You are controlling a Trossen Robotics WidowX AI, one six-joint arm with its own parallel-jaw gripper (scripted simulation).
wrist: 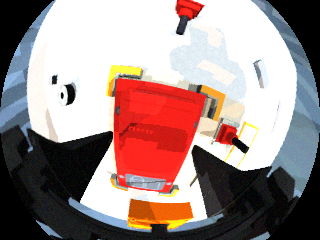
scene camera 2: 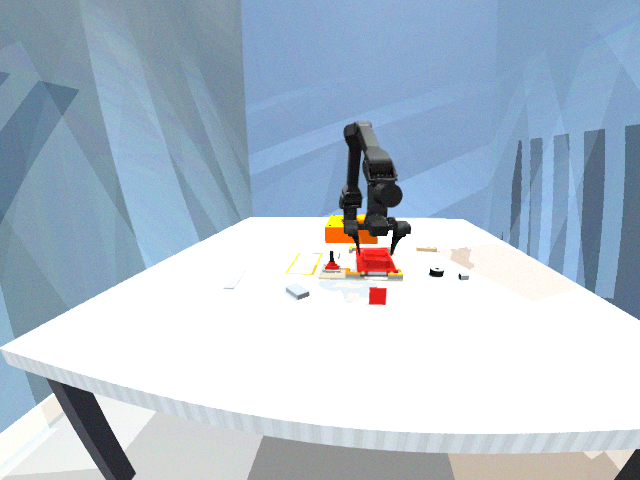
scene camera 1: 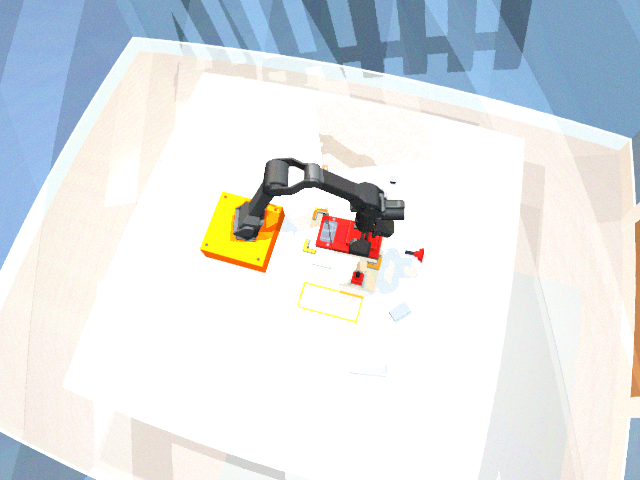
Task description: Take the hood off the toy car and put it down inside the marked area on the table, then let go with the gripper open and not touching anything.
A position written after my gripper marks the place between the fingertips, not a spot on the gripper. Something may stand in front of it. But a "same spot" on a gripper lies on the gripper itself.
my gripper: wrist; scene camera 2; scene camera 1 362,235
same spot on my gripper: (scene camera 2: 396,236) = (wrist: 45,140)
